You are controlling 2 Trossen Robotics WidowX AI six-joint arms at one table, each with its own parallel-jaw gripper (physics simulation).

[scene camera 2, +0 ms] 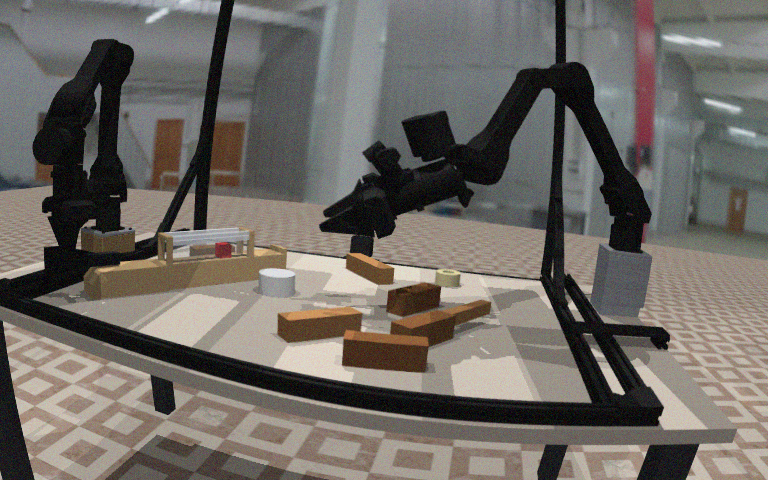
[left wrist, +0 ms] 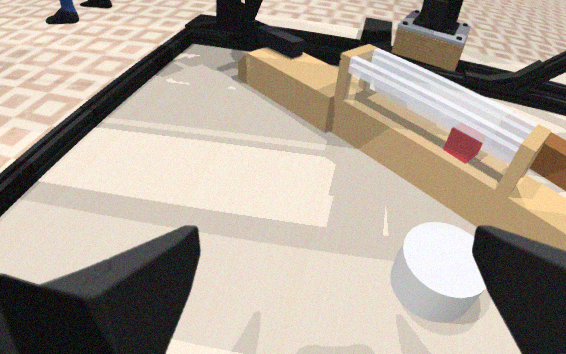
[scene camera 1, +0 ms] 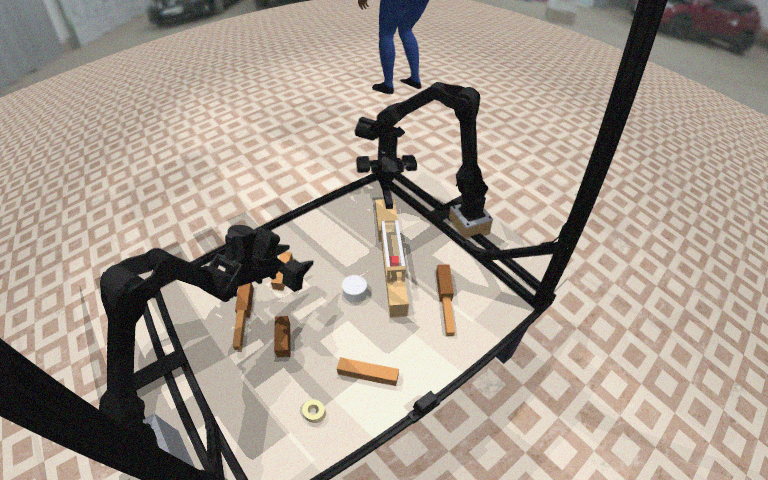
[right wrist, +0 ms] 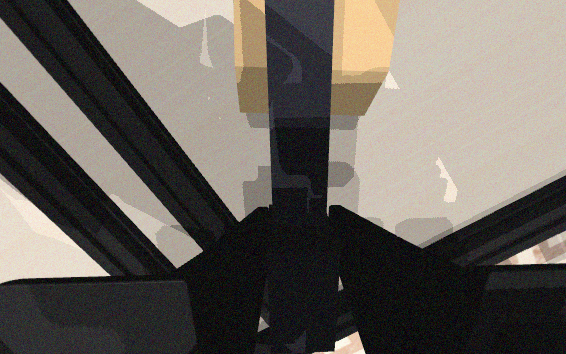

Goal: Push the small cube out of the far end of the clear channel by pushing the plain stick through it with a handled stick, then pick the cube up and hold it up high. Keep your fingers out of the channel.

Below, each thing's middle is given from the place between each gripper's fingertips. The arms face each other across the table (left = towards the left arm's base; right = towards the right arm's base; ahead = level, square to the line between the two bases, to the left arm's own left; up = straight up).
Now: right hand 19 cm past the wooden base (scene camera 2: 137, 277), 16 cm to the right of it and 2 cm above it. Round my right hand: white disc (scene camera 2: 279, 283): 33 cm to the left, 22 cm behind, 4 cm below; then clear channel (scene camera 2: 192, 246): 22 cm behind, 19 cm to the left, 1 cm above; then black stick (scene camera 2: 55, 259): 2 cm to the left, 2 cm behind.
I see my left gripper 9 cm past the white disc, 9 cm to the left of it and 13 cm above it. From my left hand the other things lie so: wooden base (6 cm behind, 26 cm to the right, 10 cm below); then clear channel (9 cm behind, 23 cm to the right, 7 cm below); then black stick (10 cm ahead, 40 cm to the right, 8 cm below).
